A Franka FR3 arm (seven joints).
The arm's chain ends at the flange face. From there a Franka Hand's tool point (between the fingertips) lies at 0.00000 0.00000 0.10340 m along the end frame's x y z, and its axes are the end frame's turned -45 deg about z.
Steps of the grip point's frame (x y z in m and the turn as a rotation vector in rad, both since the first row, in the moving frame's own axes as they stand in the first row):
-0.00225, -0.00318, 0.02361, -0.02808, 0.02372, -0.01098
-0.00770, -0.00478, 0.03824, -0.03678, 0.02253, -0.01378
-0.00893, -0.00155, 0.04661, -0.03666, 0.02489, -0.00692
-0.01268, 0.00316, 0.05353, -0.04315, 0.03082, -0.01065
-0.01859, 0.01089, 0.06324, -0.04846, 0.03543, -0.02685
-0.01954, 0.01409, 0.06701, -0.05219, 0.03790, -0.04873
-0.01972, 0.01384, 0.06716, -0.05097, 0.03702, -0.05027
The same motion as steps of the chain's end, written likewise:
-0.00763, -0.00096, 0.02368, -0.00308, 0.03663, -0.01098
-0.01317, 0.00105, 0.03834, -0.01008, 0.04194, -0.01378
-0.01191, 0.00437, 0.04671, -0.00832, 0.04352, -0.00692
-0.01214, 0.01033, 0.05368, -0.00872, 0.05230, -0.01065
-0.01159, 0.01998, 0.06343, -0.00921, 0.05932, -0.02685
-0.01046, 0.02290, 0.06722, -0.01010, 0.06370, -0.04873
-0.01061, 0.02287, 0.06737, -0.00986, 0.06222, -0.05027

